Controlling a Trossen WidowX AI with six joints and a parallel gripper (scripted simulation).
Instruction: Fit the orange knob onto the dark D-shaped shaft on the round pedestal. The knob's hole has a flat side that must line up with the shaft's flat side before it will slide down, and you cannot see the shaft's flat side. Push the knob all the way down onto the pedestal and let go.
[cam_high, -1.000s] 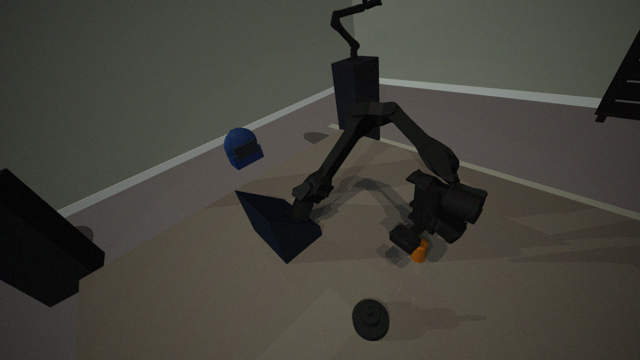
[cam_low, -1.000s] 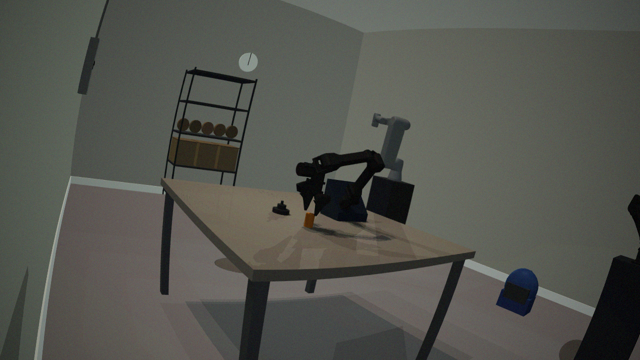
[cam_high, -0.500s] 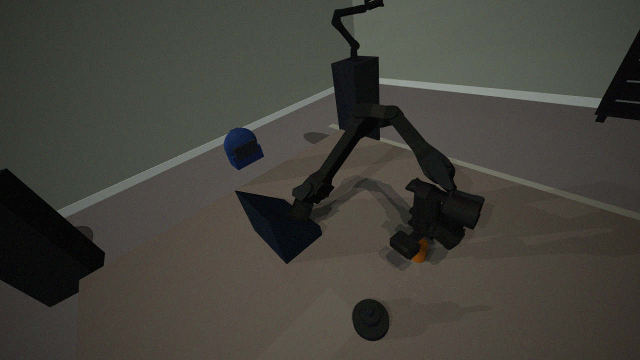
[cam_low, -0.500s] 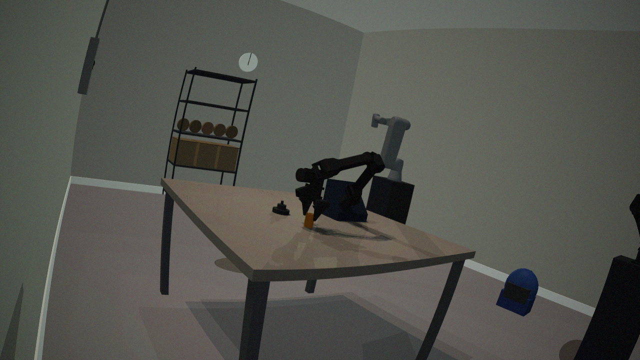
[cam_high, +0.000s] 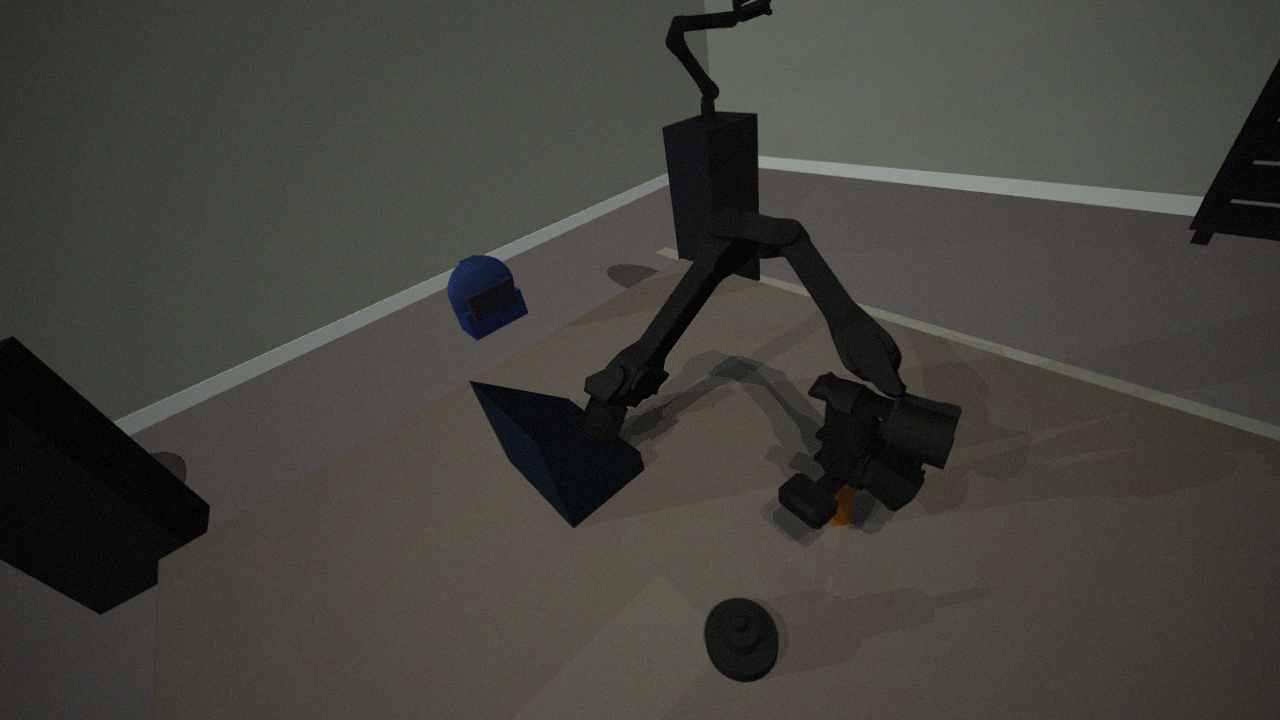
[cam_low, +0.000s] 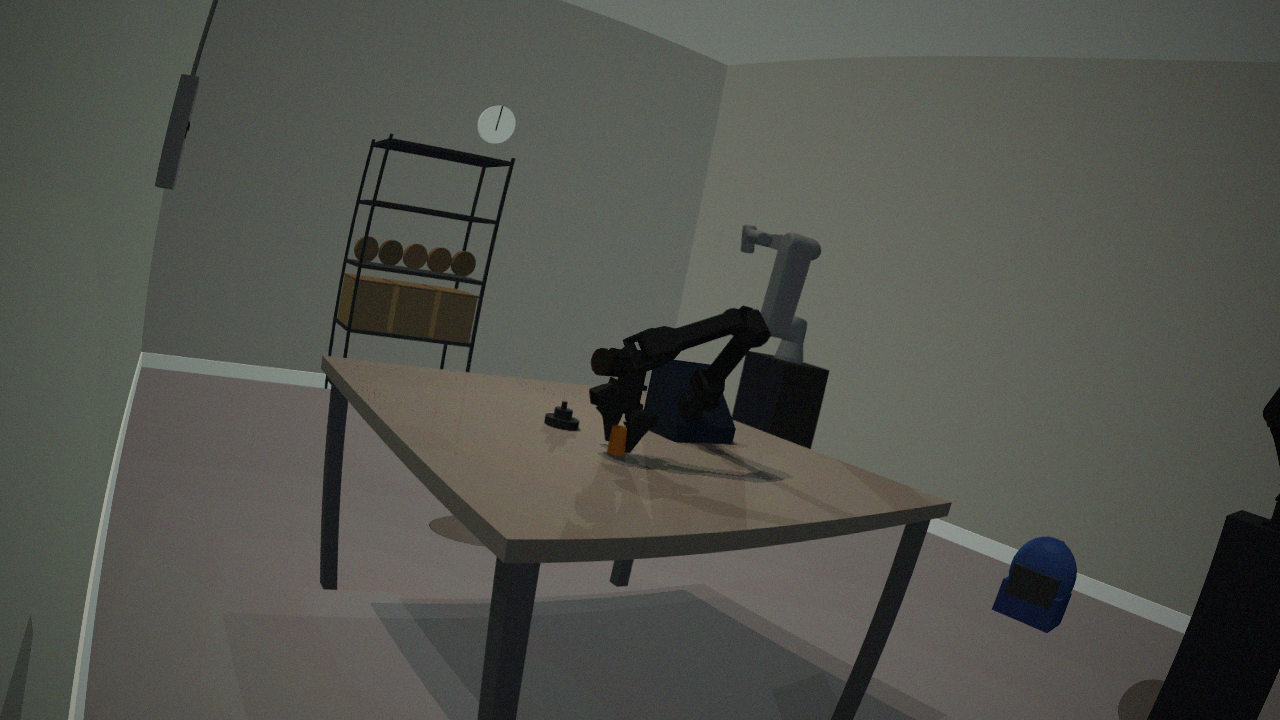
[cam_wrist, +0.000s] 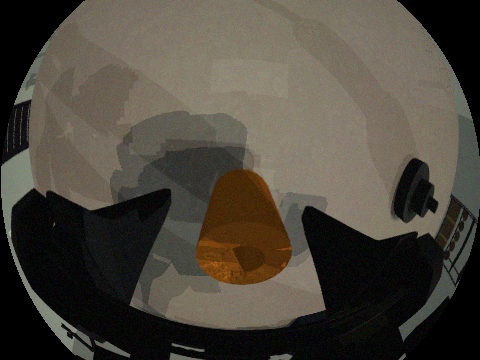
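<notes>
Right now the round dark pedestal is 220 mm to the right of my gripper tip, 30 mm ahead of it and 10 mm above it. Also, from my gripper tip: orange knob (10 mm above).
</notes>
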